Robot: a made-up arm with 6 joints. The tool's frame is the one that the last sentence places. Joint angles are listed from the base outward.
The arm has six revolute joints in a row. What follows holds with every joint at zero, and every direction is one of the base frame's.
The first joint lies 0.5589 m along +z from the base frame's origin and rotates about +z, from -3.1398 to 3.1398 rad.
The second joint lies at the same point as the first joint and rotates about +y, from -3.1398 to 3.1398 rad.
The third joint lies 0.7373 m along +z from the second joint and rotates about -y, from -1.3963 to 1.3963 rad.
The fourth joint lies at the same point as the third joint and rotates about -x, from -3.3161 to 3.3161 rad.
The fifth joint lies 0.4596 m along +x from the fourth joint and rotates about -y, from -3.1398 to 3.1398 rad.
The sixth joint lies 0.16 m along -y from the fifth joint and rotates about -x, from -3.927 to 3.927 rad.
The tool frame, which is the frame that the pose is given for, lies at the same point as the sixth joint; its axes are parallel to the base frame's.
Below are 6 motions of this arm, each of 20 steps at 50 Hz.
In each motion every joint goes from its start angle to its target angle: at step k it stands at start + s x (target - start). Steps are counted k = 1, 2, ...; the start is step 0. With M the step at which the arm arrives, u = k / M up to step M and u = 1 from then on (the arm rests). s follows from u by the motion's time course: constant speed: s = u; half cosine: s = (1 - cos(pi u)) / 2; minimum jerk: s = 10 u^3 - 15 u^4 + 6 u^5.
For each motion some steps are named. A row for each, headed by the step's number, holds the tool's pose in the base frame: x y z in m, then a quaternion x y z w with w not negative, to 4 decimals.
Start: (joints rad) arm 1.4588 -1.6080 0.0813 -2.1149 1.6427 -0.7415
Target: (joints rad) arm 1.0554 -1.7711 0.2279 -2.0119 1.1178 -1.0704
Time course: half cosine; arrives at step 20
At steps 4, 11, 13, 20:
4: -0.1807 -0.6481 0.9949 -0.8815 -0.1822 0.0588 0.4317
11: -0.3173 -0.6620 0.9431 -0.8053 -0.1249 -0.1312 0.5646
13: -0.3617 -0.6597 0.9253 -0.7742 -0.1116 -0.1937 0.5922
20: -0.4448 -0.6466 0.8904 -0.7100 -0.0936 -0.3102 0.6252

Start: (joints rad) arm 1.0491 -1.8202 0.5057 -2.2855 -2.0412 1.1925
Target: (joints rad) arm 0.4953 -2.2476 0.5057 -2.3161 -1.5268 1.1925
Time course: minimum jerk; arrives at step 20
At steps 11, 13, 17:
11: -0.8006 -0.5606 0.5491 0.3876 0.7497 -0.5096 0.1674
13: -0.8481 -0.4798 0.4774 0.4018 0.7510 -0.5021 0.1497
17: -0.8886 -0.3729 0.3909 0.4194 0.7507 -0.4930 0.1323

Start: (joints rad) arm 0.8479 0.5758 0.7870 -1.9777 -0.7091 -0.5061
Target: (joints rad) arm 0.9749 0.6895 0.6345 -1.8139 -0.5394 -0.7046
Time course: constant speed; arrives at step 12
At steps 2, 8, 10, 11, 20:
2: 0.5299 0.7188 1.0994 0.6948 0.5739 0.3988 0.1699
8: 0.5054 0.7601 1.0078 0.7031 0.6166 0.3009 0.1870
10: 0.4952 0.7719 0.9775 0.7039 0.6283 0.2687 0.1939
11: 0.4898 0.7774 0.9624 0.7040 0.6336 0.2528 0.1977
20: 0.4841 0.7826 0.9474 0.7038 0.6386 0.2371 0.2016

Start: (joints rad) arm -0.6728 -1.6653 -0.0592 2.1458 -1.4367 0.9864
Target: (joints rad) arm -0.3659 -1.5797 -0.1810 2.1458 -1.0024 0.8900
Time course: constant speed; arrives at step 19
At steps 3, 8, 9, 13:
3: -0.6553 0.5794 0.9585 -0.1729 0.4391 -0.8740 0.1164
8: -0.6793 0.5121 0.9818 -0.2554 0.4213 -0.8618 0.1211
9: -0.6832 0.4986 0.9863 -0.2718 0.4167 -0.8588 0.1224
13: -0.6962 0.4446 1.0037 -0.3369 0.3948 -0.8451 0.1282

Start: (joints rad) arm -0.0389 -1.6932 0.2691 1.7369 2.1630 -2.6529
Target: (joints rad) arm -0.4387 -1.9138 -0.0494 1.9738 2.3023 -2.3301
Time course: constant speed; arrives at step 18
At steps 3, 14, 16, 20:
3: -1.0329 0.1423 0.8123 -0.4977 -0.0329 0.5239 0.6904
14: -0.9122 0.3913 0.7356 -0.5483 0.0616 0.4026 0.7304
16: -0.8822 0.4308 0.7219 -0.5552 0.0812 0.3816 0.7346
20: -0.8499 0.4681 0.7083 -0.5612 0.1014 0.3611 0.7378

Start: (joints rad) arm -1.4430 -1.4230 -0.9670 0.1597 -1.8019 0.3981
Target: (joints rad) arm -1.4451 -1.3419 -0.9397 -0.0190 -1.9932 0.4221
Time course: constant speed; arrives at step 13
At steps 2, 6, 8, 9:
2: -0.1983 0.2999 0.8945 0.2845 0.5964 -0.4426 0.6062
6: -0.1977 0.2896 0.8980 0.3108 0.6048 -0.4044 0.6116
8: -0.1973 0.2845 0.8996 0.3234 0.6086 -0.3848 0.6139
9: -0.1970 0.2819 0.9004 0.3296 0.6105 -0.3749 0.6150

